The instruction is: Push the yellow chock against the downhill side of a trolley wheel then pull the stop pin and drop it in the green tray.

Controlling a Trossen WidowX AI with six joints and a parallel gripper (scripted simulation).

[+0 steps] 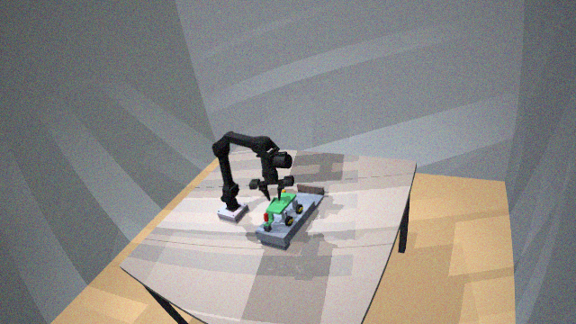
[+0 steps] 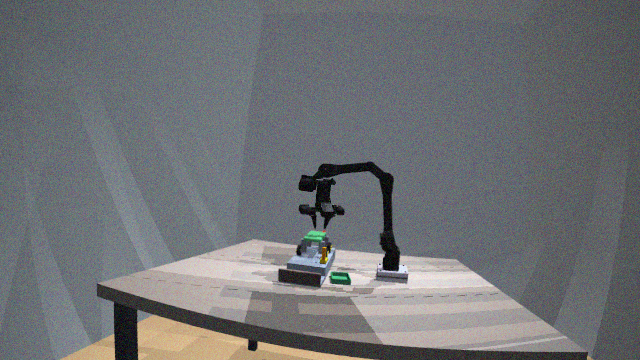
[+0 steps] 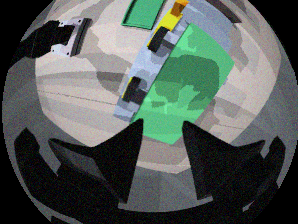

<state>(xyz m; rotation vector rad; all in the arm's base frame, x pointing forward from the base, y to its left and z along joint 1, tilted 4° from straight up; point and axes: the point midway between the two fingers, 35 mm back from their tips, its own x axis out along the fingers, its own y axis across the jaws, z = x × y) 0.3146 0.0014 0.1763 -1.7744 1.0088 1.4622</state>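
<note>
Now: the red-headed stop pin 80 mm to the right of my gripper tip and 50 mm below it. Also, from my gripper tip: yellow chock: 60 mm behind, 110 mm to the left, 100 mm below; trolley: 10 mm ahead, 20 mm to the left, 70 mm below; dark end wall: 20 mm behind, 280 mm to the left, 150 mm below.
</note>
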